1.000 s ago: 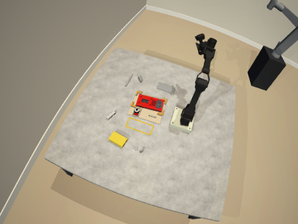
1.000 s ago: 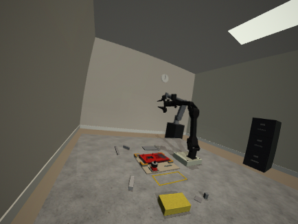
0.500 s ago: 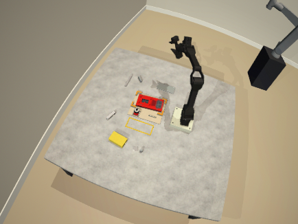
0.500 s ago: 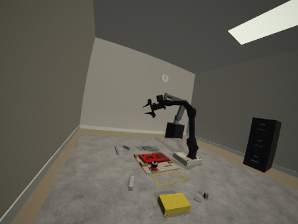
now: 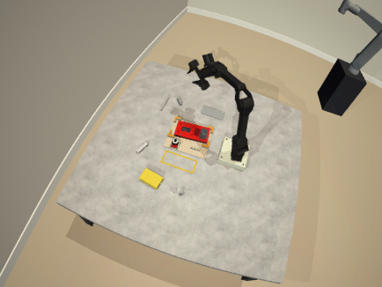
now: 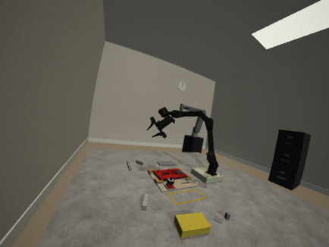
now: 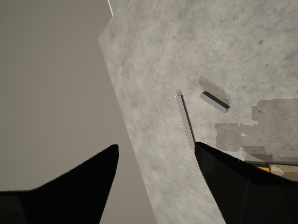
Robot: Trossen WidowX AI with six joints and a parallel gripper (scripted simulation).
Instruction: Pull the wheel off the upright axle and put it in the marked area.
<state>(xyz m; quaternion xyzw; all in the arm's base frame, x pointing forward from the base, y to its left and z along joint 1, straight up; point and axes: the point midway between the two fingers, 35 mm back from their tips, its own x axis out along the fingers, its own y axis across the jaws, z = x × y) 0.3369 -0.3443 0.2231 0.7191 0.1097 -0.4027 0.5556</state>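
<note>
My gripper tip is 340 mm to the right of the wheel and 200 mm above it. From my gripper tip the other things lie so: yellow block (80 mm ahead, 590 mm to the left, 220 mm below).
</note>
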